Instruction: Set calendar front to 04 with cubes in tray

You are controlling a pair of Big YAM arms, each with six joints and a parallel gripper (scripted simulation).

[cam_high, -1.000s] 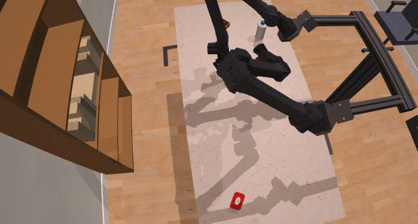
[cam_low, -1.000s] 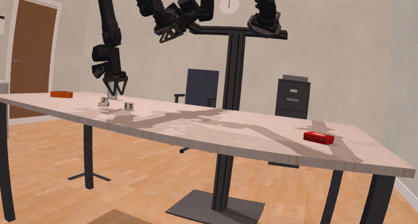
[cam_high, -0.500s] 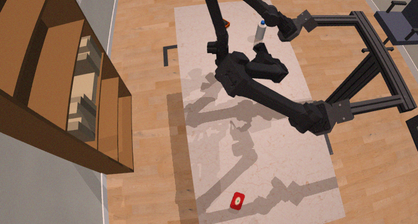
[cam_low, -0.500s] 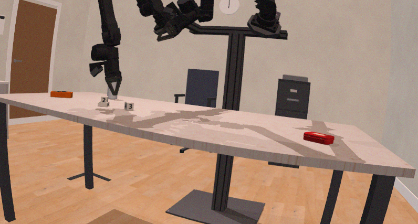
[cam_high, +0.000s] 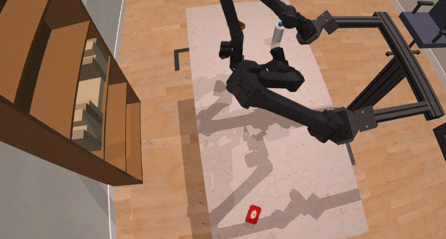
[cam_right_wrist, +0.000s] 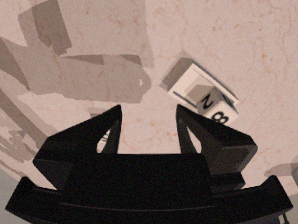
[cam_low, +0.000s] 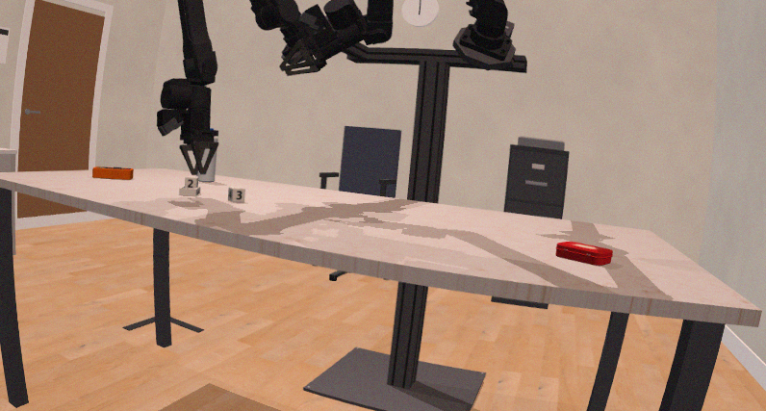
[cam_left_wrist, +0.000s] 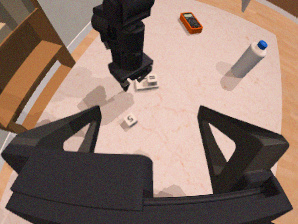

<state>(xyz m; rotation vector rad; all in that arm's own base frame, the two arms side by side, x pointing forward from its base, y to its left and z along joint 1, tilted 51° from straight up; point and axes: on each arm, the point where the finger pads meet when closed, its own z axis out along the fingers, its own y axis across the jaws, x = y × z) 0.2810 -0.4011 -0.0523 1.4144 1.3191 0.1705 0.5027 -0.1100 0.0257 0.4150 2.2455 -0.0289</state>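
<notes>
Right now my right hand is 50 mm to the left of the white calendar tray, 50 mm above it and 30 mm past it. Round my right hand: red tin 850 mm to the left, 50 mm below, 20 mm ahead; white bottle 330 mm behind, 290 mm to the right, 20 mm above; white cube 90 mm to the left, 50 mm below, 40 mm behind.
</notes>
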